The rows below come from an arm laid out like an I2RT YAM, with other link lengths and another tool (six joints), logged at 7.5 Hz.
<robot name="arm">
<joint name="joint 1" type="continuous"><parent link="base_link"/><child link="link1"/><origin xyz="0 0 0.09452" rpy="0 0 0"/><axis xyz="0 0 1"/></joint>
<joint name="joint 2" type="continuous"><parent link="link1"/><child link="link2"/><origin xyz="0.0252 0.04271 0.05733" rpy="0 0 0"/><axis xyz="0 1 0"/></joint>
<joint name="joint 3" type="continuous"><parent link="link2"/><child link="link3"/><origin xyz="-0.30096 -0.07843 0" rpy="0 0 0"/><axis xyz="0 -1 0"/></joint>
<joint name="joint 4" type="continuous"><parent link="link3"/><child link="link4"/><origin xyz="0.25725 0.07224 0.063" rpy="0 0 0"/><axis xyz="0 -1 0"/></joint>
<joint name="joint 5" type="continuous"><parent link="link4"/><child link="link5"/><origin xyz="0.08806 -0.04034 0.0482" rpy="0 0 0"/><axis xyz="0 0 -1"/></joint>
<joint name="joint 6" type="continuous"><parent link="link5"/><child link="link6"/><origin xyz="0.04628 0 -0.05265" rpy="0 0 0"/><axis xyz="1 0 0"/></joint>
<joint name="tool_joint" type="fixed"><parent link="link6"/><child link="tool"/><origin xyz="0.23 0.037 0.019" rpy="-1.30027 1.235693 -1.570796"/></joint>
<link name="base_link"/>
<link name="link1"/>
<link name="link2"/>
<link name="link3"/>
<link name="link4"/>
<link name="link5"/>
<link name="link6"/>
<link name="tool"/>
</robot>
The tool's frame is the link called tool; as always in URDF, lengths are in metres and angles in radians. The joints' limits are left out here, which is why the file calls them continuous.
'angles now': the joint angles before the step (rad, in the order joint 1, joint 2, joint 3, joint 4, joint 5, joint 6). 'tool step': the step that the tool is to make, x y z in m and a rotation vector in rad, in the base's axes. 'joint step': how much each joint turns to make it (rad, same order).
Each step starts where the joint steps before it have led.
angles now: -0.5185, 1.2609, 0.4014, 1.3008, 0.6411, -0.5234
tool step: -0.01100, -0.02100, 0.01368, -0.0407, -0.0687, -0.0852
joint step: -0.0224, 0.1492, 0.0417, 0.2111, 0.0551, -0.0383
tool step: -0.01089, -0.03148, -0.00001, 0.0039, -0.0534, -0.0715
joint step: -0.0531, 0.1138, 0.0642, 0.0776, 0.0326, 0.0229
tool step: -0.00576, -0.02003, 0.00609, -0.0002, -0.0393, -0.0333
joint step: -0.0364, 0.0498, 0.0594, 0.0042, 0.0097, 0.0275
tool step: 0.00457, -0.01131, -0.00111, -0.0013, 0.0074, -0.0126
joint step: -0.0154, 0.0403, 0.0377, 0.0001, -0.0054, -0.0040
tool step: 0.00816, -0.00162, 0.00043, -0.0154, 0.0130, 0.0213
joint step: -0.0103, 0.0201, 0.0098, 0.0087, -0.0374, 0.0008
